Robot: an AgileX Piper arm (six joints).
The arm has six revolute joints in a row. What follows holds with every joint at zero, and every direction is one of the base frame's. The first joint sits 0.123 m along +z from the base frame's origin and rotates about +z. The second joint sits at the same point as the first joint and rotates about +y. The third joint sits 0.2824 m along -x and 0.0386 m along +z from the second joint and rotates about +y. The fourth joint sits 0.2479 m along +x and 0.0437 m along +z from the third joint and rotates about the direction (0.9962, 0, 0.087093). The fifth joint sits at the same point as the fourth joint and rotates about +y. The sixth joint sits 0.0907 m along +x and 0.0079 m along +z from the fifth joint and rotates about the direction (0.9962, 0, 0.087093). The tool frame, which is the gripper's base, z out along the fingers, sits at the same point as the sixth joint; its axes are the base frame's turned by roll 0, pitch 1.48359 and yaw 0 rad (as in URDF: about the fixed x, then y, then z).
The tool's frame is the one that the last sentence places.
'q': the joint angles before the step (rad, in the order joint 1, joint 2, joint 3, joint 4, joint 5, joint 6). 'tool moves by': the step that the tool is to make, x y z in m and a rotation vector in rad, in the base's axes. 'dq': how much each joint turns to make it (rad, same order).
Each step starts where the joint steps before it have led.
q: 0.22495, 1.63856, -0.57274, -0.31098, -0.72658, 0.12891
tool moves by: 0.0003, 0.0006, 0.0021, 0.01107, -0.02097, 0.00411
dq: 0.00010, -0.00014, 0.00010, 0.00013, -0.02401, -0.00006
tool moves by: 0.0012, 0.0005, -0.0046, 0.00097, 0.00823, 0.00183
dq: 0.00000, 0.01838, 0.00001, 0.00007, -0.01109, -0.00009
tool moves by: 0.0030, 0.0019, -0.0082, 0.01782, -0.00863, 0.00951
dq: 0.00010, 0.04372, 0.00000, 0.00002, -0.05895, 0.00009
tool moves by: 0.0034, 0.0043, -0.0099, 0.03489, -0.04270, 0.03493
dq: -0.00021, 0.06597, 0.00009, -0.01923, -0.12164, -0.00002
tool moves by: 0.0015, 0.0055, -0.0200, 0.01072, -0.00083, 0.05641
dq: 0.00014, 0.09070, -0.00026, -0.04593, -0.09900, -0.00248
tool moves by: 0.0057, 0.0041, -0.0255, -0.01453, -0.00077, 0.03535
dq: -0.00008, 0.11621, -0.02169, -0.01877, -0.08444, -0.04145
